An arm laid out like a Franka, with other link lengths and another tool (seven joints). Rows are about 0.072 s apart.
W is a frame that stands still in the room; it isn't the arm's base.
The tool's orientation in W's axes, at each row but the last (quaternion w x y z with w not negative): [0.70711 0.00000 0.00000 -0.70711]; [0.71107 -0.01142 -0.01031 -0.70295]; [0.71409 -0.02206 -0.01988 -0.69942]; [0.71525 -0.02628 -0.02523 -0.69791]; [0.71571 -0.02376 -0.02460 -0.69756]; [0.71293 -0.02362 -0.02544 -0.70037]
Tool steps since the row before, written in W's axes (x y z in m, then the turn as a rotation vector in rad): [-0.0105 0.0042 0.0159 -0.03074 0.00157 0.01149]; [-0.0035 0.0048 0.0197 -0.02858 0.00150 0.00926]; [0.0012 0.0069 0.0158 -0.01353 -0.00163 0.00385]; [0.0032 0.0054 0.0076 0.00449 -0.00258 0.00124]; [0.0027 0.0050 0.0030 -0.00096 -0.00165 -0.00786]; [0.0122 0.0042 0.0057 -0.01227 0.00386 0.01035]
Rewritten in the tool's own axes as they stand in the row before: [-0.0042 -0.0105 0.0159 -0.00157 -0.03074 0.01149]; [-0.0042 -0.0035 0.0198 -0.00154 -0.02858 0.00926]; [-0.0059 0.0013 0.0162 0.00157 -0.01357 0.00371]; [-0.0048 0.0033 0.0080 0.00277 0.00442 0.00105]; [-0.0047 0.0028 0.0033 0.00108 -0.00100 -0.00795]; [-0.0036 0.0123 0.0059 -0.00335 -0.01218 0.01063]
